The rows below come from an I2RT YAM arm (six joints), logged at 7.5 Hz.
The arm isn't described. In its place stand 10 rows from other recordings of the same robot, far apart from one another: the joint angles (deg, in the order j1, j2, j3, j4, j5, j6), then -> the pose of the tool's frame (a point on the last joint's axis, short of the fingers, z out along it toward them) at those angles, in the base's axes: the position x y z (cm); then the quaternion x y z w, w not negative.
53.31, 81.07, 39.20, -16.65, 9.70, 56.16 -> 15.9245 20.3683 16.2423 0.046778 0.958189 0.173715 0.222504
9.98, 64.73, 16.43, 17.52, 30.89, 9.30 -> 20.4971 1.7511 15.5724 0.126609 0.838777 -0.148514 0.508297
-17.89, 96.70, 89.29, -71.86, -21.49, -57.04 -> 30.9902 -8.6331 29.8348 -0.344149 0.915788 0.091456 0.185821
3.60, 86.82, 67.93, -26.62, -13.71, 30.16 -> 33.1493 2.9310 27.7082 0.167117 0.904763 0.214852 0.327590
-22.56, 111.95, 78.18, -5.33, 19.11, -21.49 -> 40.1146 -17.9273 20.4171 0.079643 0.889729 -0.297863 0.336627
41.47, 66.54, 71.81, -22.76, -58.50, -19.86 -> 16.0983 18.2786 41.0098 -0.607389 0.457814 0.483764 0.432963
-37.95, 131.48, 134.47, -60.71, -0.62, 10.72 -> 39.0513 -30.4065 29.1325 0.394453 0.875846 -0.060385 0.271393
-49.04, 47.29, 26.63, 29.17, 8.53, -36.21 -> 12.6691 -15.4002 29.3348 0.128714 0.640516 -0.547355 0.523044
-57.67, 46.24, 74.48, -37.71, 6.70, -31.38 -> 6.7469 -11.4368 45.4965 0.210015 0.733210 -0.484231 0.428738
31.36, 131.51, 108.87, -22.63, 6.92, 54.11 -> 44.7235 26.7542 19.4583 0.204574 0.900432 0.216750 0.316846
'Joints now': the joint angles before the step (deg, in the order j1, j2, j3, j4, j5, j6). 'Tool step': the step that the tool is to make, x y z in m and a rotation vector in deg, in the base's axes. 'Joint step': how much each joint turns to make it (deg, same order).
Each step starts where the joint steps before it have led.
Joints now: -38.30, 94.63, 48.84, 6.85, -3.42, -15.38
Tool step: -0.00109, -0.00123, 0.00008, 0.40, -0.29, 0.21
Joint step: -0.35, -0.02, 0.00, -0.04, -0.75, 0.03
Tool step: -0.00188, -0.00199, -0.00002, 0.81, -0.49, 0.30
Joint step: -0.59, -0.02, 0.00, -0.14, -1.28, 0.17
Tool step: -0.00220, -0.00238, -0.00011, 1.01, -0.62, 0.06
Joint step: -0.68, 0.00, 0.00, -0.12, -1.32, 0.44
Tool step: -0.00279, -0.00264, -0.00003, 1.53, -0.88, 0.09
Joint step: -0.83, -0.05, 0.00, -0.26, -1.81, 0.77
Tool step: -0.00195, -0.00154, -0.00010, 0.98, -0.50, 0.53
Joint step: -0.57, -0.04, 0.00, -0.29, -1.53, 0.12
